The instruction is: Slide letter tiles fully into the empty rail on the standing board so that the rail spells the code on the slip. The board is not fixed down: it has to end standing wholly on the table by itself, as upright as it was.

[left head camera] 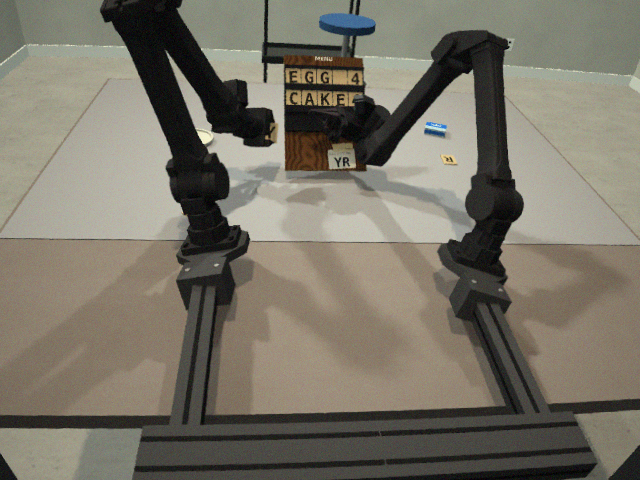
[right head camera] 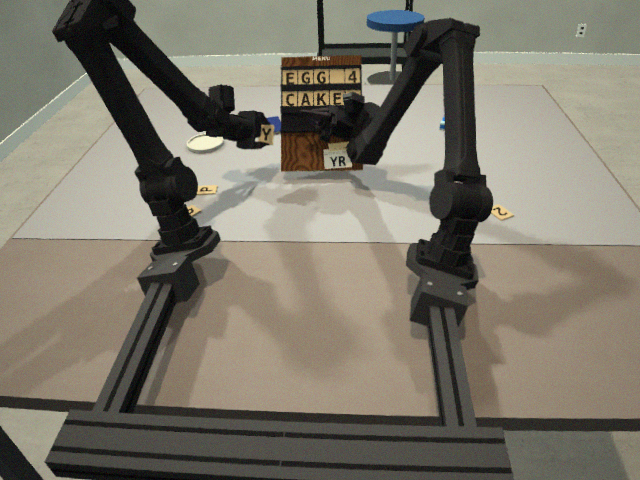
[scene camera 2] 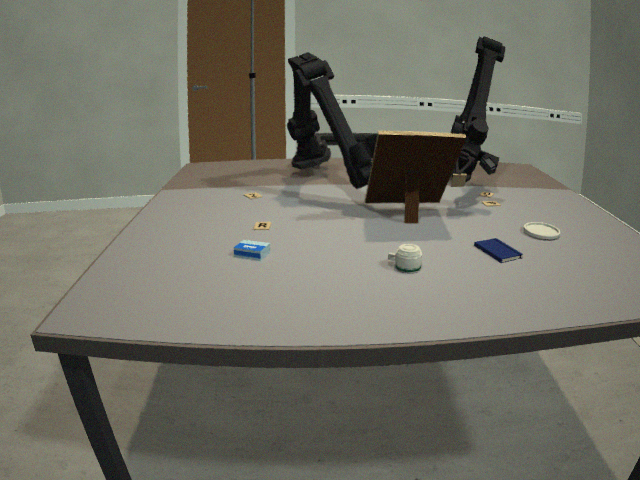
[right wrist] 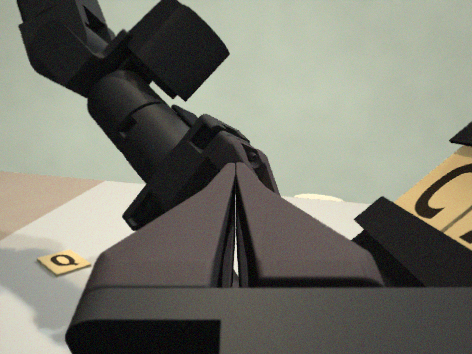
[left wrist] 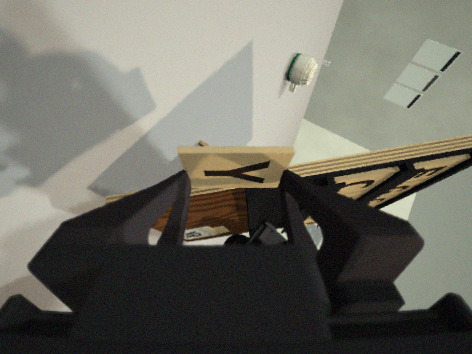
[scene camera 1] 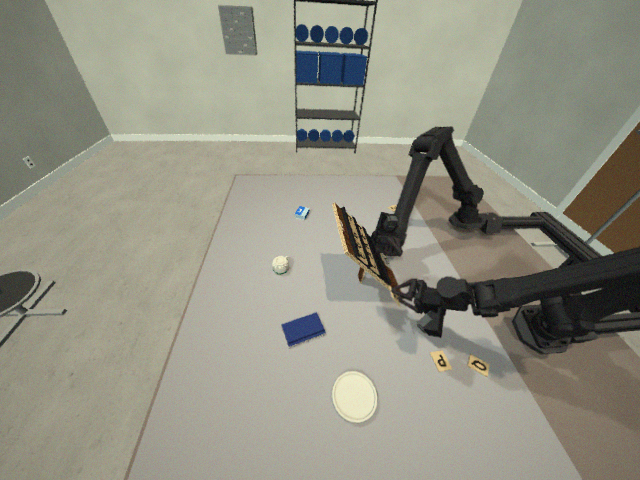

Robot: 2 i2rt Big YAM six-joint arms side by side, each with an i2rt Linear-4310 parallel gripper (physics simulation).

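Places are measured from the left arm's base along level axes (x ahead, y left, z up), in centimetres.
Pixels of known places: left gripper, fingertip midpoint: (left head camera: 272, 132) (right head camera: 268, 134) (scene camera 2: 456, 180) (left wrist: 235, 177) (scene camera 1: 394, 294); right gripper, fingertip midpoint: (left head camera: 309, 111) (right head camera: 299, 112) (right wrist: 235, 177) (scene camera 1: 400, 254); left arm's base, link origin: (left head camera: 212, 243) (right head camera: 183, 243) (scene camera 1: 542, 327); right arm's base, link origin: (left head camera: 474, 260) (right head camera: 443, 261) (scene camera 2: 310, 155) (scene camera 1: 467, 218).
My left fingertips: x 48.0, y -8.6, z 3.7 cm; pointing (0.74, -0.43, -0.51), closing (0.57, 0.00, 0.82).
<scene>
For each thing: its top centre in the pictures, then the offset to it from my left fingertips.
- slip, top centre: (left wrist: 208, 242) (right head camera: 337, 151) (left head camera: 342, 151) dx -2.1, dy -20.7, dz -3.5 cm
- Y tile, top centre: (left wrist: 273, 192) (left head camera: 270, 124) (scene camera 2: 459, 172) (right head camera: 265, 126) dx +0.1, dy +0.7, dz +2.5 cm
- R tile, top centre: (scene camera 2: 262, 225) (left head camera: 448, 159) dx +13.3, dy -56.9, dz -11.1 cm
- P tile, top centre: (right head camera: 206, 189) (scene camera 1: 440, 360) dx -14.2, dy +16.3, dz -11.1 cm
- Q tile, top centre: (right wrist: 63, 260) (right head camera: 188, 212) (scene camera 1: 478, 365) dx -25.9, dy +17.5, dz -11.1 cm
- cup, top centre: (scene camera 2: 405, 246) (left wrist: 310, 79) (scene camera 1: 281, 258) dx +39.5, dy -19.2, dz -6.2 cm
- blue box, top centre: (scene camera 2: 251, 245) (left head camera: 436, 126) (scene camera 1: 302, 210) dx +33.8, dy -55.8, dz -9.0 cm
- blue book, top centre: (scene camera 2: 498, 248) (scene camera 1: 303, 328) (right head camera: 270, 124) dx +29.0, dy +7.5, dz -10.4 cm
- plate, top centre: (scene camera 2: 542, 228) (scene camera 1: 354, 395) (left head camera: 193, 136) (right head camera: 204, 140) dx +13.9, dy +26.5, dz -10.0 cm
The wooden board (left head camera: 306, 149) (right head camera: 301, 152) (scene camera 2: 416, 165) stands on its rear leg; its sides slant in scene camera 2. Its upper rails read EGG 4 and CAKE with a partly hidden fifth tile. The lowest, black rail (left head camera: 301, 120) (right head camera: 296, 121) shows no tiles, but is partly hidden. The slip (left head camera: 341, 161) (right head camera: 337, 160) reads YR. My left gripper (scene camera 1: 401, 295) (left wrist: 235, 177) is shut on the Y tile (right head camera: 266, 134) (scene camera 2: 458, 179), beside the board's left edge. My right gripper (right head camera: 305, 112) is shut and empty before the rails. The R tile (left head camera: 448, 159) (scene camera 2: 262, 225) lies right of the board.
A P tile (right head camera: 207, 189) (scene camera 1: 440, 361) and a Q tile (scene camera 1: 478, 365) (right wrist: 64, 260) lie at the left side. Another tile (right head camera: 501, 211) (scene camera 2: 252, 195) lies at the right. A cup (scene camera 2: 408, 258), blue box (scene camera 2: 251, 250), blue book (scene camera 1: 303, 329) and plate (scene camera 1: 354, 396) stand around the board.
</scene>
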